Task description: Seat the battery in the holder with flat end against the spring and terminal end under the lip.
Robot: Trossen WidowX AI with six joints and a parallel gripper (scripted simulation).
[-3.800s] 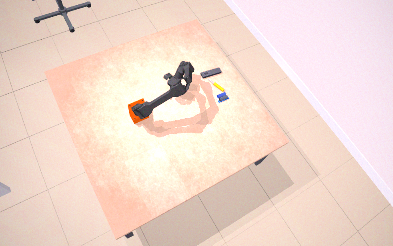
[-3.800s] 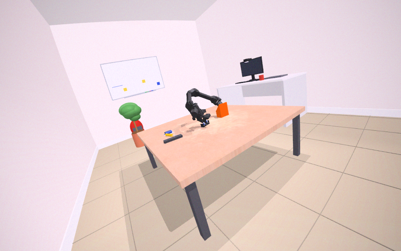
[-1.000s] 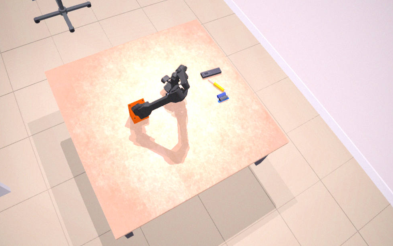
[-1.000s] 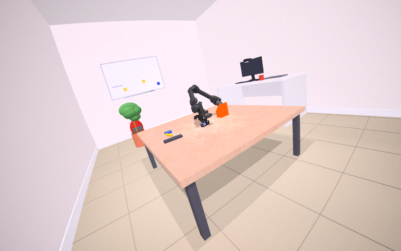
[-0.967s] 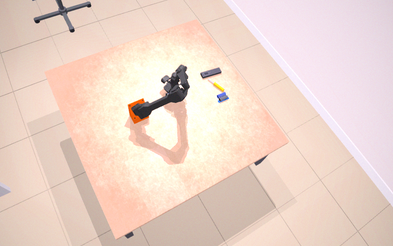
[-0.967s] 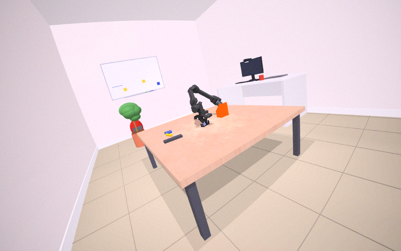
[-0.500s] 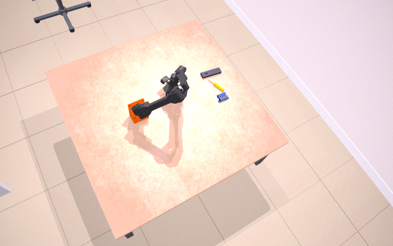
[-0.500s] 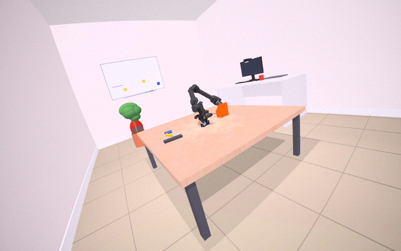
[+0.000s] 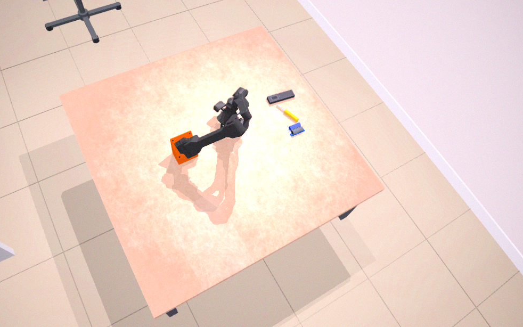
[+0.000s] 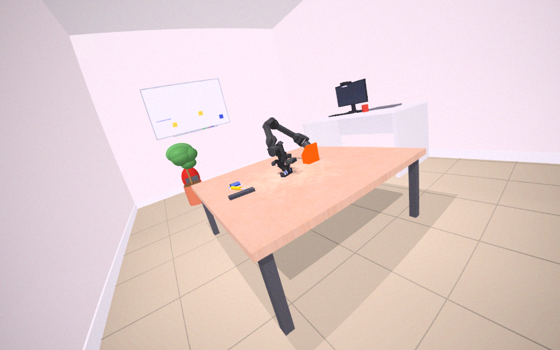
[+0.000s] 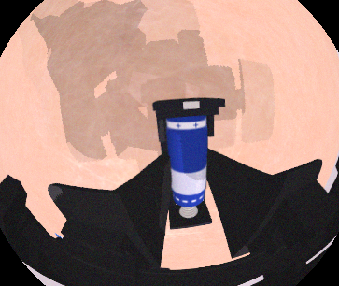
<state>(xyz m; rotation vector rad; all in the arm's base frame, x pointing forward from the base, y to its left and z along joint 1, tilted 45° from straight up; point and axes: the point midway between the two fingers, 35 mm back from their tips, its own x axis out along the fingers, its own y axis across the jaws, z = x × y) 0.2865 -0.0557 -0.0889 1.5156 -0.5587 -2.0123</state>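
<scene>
The battery is 1 cm above my gripper tip. From my gripper tip the other things lie so: dark remote: 36 cm ahead, 2 cm to the right, 1 cm above; yellow screwdriver: 32 cm ahead, 12 cm to the right.
</scene>
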